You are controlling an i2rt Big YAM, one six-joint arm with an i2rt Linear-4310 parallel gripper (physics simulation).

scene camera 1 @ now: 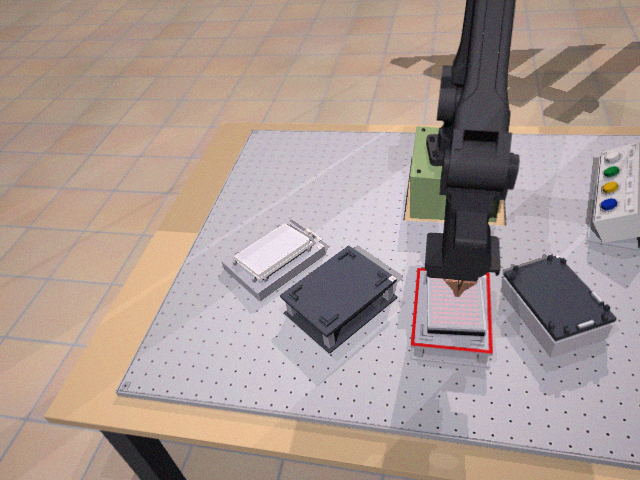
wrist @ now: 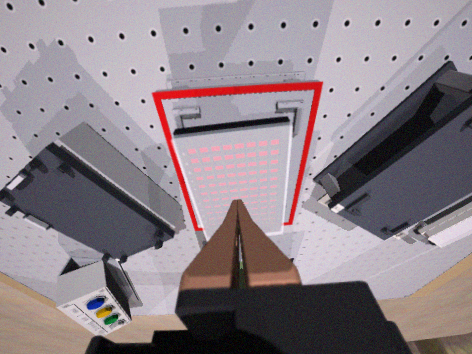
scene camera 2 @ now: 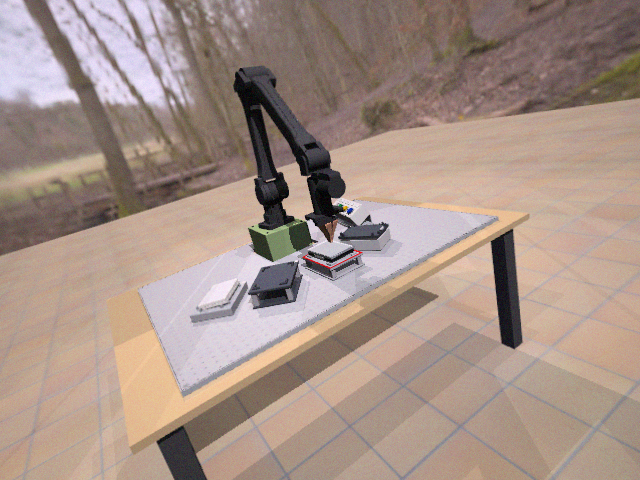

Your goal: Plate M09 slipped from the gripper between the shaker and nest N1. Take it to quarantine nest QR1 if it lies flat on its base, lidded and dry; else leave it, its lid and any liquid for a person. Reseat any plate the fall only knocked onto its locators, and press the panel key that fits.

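Frame: origin at the arm's base, x left, y back, z up, level; metres.
Seen in the pictures: gripper, between the fingertips: [scene camera 1: 457, 293] [wrist: 237, 205] [scene camera 2: 330, 242]; arm's base, origin of its link: [scene camera 2: 276, 224].
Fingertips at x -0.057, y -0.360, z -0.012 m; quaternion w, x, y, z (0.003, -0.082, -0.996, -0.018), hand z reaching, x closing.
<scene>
Pixels of each thing's middle, then the offset from my fingertips to it. "spot": a spot on its surface instead.
- plate with pink wells, middle of its body: [wrist: 239, 195] [scene camera 1: 454, 297] [scene camera 2: 329, 248] dx +0.000, dy +0.013, dz -0.024 m
- red-rimmed nest, middle of its body: [wrist: 240, 166] [scene camera 1: 451, 313] [scene camera 2: 332, 259] dx -0.004, dy +0.007, dz -0.059 m
- white plate, middle of its body: [scene camera 1: 273, 250] [scene camera 2: 219, 293] dx -0.315, dy +0.168, dz -0.046 m
- grey base, a spot on its surface: [scene camera 1: 261, 290] spot: dx -0.331, dy +0.079, dz -0.058 m
- panel, middle of its body: [scene camera 1: 621, 191] [wrist: 101, 302] [scene camera 2: 348, 211] dx +0.349, dy +0.265, dz -0.040 m
- dark raised nest, middle of its body: [wrist: 413, 169] [scene camera 1: 339, 295] [scene camera 2: 276, 282] dx -0.189, dy +0.053, dz -0.052 m
- dark-topped box with edge pins, a spot on its surface: [wrist: 85, 200] [scene camera 1: 552, 307] [scene camera 2: 366, 232] spot: dx +0.143, dy -0.014, dz -0.027 m
My gripper [scene camera 1: 457, 295] [scene camera 2: 331, 241] [wrist: 237, 205] is shut with nothing between its fingers. Its tips are over the plate with pink wells [scene camera 1: 454, 315] [scene camera 2: 330, 251] [wrist: 237, 175], whose clear cover lies on top. This plate is on the red-rimmed nest [scene camera 1: 451, 348] [wrist: 237, 90], with its dark edge near the corner locators; whether it is fully seated is unclear. A white plate [scene camera 1: 273, 250] [scene camera 2: 219, 294] rests high on a grey base [scene camera 1: 261, 290] [scene camera 2: 201, 315] at the left; whether it is level is unclear. The panel [scene camera 1: 617, 227] [wrist: 82, 287] has white, green, yellow and blue keys. No liquid shows.
A dark raised nest [scene camera 1: 338, 289] [scene camera 2: 273, 276] [wrist: 410, 180] stands between the white plate's base and the red-rimmed nest. A dark-topped box with edge pins [scene camera 1: 560, 297] [scene camera 2: 364, 232] [wrist: 85, 200] stands on the other side. The green arm mount [scene camera 1: 426, 198] [scene camera 2: 276, 242] is behind.
</scene>
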